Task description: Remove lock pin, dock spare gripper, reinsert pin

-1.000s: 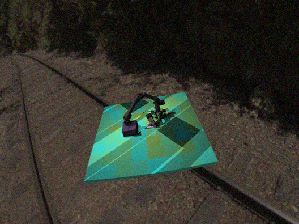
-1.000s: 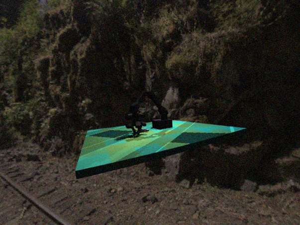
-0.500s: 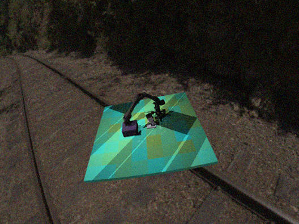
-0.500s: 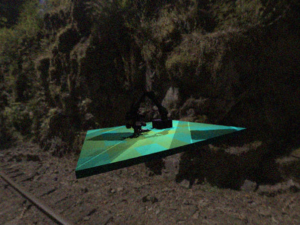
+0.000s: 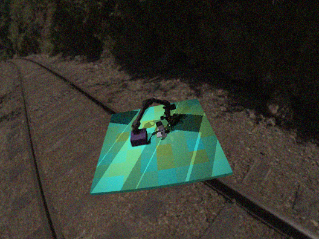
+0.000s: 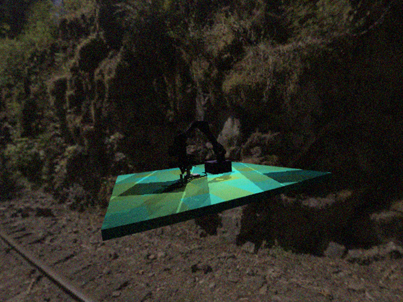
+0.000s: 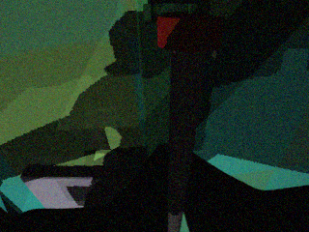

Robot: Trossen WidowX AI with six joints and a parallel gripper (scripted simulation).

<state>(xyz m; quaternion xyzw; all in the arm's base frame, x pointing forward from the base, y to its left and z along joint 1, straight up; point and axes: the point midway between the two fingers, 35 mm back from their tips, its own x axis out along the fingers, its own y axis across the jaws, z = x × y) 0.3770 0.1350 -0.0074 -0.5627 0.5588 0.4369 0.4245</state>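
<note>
My gripper tip is 9 cm past the mount and 11 cm to the left of it. Round my gripper tip: spare gripper 10 cm behind, 11 cm to the right, 7 cm above.
</note>
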